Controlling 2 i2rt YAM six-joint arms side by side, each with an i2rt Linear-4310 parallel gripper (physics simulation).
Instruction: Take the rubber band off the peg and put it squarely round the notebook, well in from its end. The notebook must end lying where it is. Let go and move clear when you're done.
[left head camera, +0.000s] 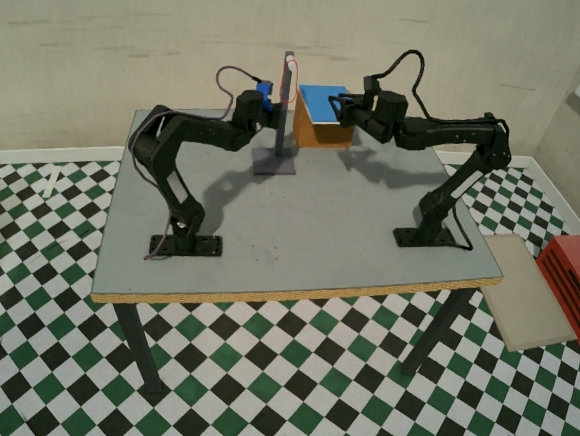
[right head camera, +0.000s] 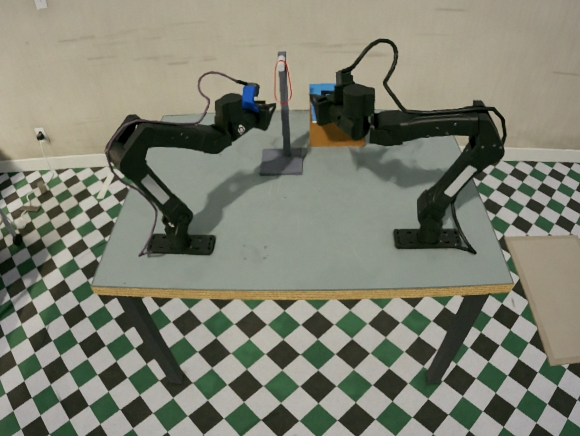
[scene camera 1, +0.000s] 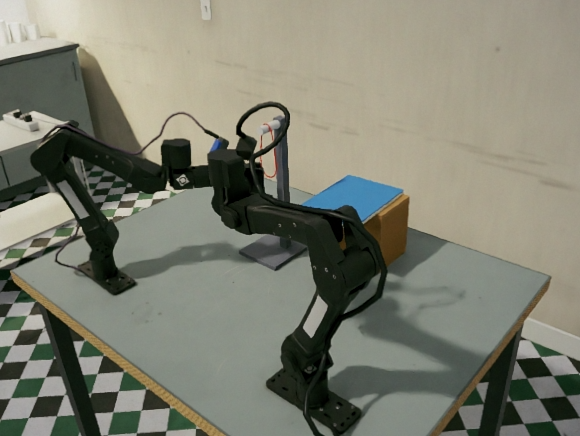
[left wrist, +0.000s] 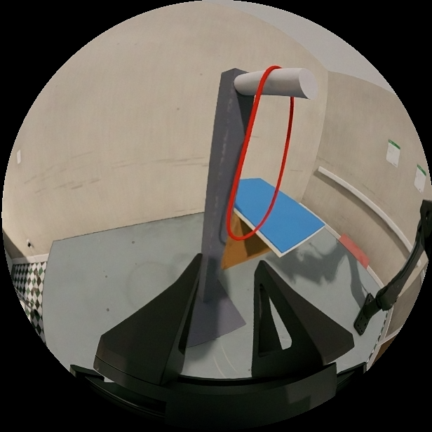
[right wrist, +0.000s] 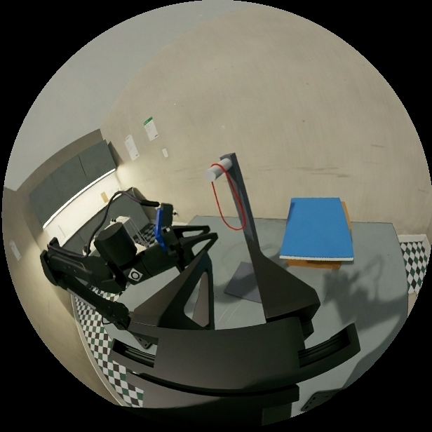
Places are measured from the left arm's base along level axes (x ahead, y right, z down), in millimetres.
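Where they show: left gripper, fingertip midpoint: (left head camera: 276, 102) (right head camera: 270, 103); right gripper, fingertip midpoint: (left head camera: 333, 96) (right head camera: 315, 94) (scene camera 1: 251, 164); left arm's base, link origin: (left head camera: 185, 246) (right head camera: 180, 245) (scene camera 1: 106, 276); right arm's base, link origin: (left head camera: 424, 238) (right head camera: 427, 239) (scene camera 1: 312, 399).
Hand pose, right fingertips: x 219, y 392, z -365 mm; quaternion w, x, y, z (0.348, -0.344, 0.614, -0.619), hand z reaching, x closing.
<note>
Things, the pixels of their centre, and the offset from my right fingertips. "pt": a spot on its surface instead.
- red rubber band, surface spot: (right head camera: 274, 82) pt dx +146, dy -125, dz +39 mm
- blue notebook, body centre: (scene camera 1: 351, 200) (right head camera: 336, 101) (left head camera: 329, 103) dx +283, dy +68, dz +183 mm
- grey post, body centre: (scene camera 1: 283, 187) (left head camera: 283, 108) (right head camera: 284, 108) dx +202, dy -104, dz +166 mm
- square base, surface spot: (scene camera 1: 274, 254) pt dx +148, dy -97, dz +354 mm
- orange-brown block, body centre: (scene camera 1: 363, 223) (right head camera: 336, 116) (left head camera: 324, 117) dx +339, dy +71, dz +277 mm
The red rubber band (left head camera: 297, 80) (right head camera: 275, 82) (left wrist: 242, 238) (right wrist: 236, 229) hangs as a long loop from the white peg (left wrist: 295, 82) (right wrist: 212, 173) near the top of a grey post. The blue notebook (left head camera: 320, 102) (scene camera 1: 355, 197) (left wrist: 290, 220) (right wrist: 317, 225) lies flat on an orange-brown block, its near end overhanging. My left gripper (right head camera: 274, 107) (left wrist: 230, 263) is partly open and empty, left of the post and below the band. My right gripper (right head camera: 312, 97) (right wrist: 228, 250) is partly open and empty, right of the post; in the left head camera it overlaps the notebook's right edge. The right fingertips are hidden in scene camera 1.
The grey post (left head camera: 281, 130) (scene camera 1: 283, 190) stands on a square base (right head camera: 281, 167) (scene camera 1: 274, 254) between the arms. The orange-brown block (left head camera: 325, 140) (scene camera 1: 395, 225) stands right of it near the table's back edge. A wall rises behind the table.
</note>
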